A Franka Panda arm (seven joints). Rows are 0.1 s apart.
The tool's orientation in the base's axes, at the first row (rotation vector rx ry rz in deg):
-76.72, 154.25, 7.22
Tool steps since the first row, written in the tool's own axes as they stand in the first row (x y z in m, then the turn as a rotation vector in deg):
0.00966, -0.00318, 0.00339, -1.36, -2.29, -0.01
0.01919, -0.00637, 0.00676, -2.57, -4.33, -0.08
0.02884, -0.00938, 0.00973, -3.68, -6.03, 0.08
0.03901, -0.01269, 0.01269, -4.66, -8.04, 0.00
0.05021, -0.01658, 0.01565, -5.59, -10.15, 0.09
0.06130, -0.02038, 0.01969, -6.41, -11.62, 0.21
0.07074, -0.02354, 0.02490, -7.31, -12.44, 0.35
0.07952, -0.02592, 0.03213, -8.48, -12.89, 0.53
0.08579, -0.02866, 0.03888, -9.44, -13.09, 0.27
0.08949, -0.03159, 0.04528, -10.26, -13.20, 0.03
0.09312, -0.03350, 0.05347, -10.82, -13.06, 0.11
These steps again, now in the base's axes. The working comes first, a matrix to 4 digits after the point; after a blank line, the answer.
The tool's axes in the first row as the columns of a matrix, in the base's axes (used below as rounded here):
-0.5971, -0.7981, 0.0808
-0.7871, 0.6023, 0.1332
-0.1550, 0.0160, -0.9878

-0.00296, -0.00907, -0.00490, 2.64, -0.31, 0.18
-0.00583, -0.01804, -0.00975, 4.98, -0.60, 0.41
-0.00895, -0.02705, -0.01423, 7.02, -0.72, 0.39
-0.01214, -0.03666, -0.01878, 9.20, -1.17, 0.59
-0.01548, -0.04742, -0.02351, 11.45, -1.70, 0.62
-0.01875, -0.05790, -0.02928, 13.12, -1.93, 0.60
-0.02144, -0.06654, -0.03594, 14.32, -1.69, 0.59
-0.02420, -0.07392, -0.04448, 15.39, -1.02, 0.58
-0.02521, -0.07961, -0.05216, 16.11, -0.42, 0.99
-0.02456, -0.08343, -0.05910, 16.66, 0.13, 1.35
-0.02455, -0.08635, -0.06779, 16.89, 0.67, 1.36

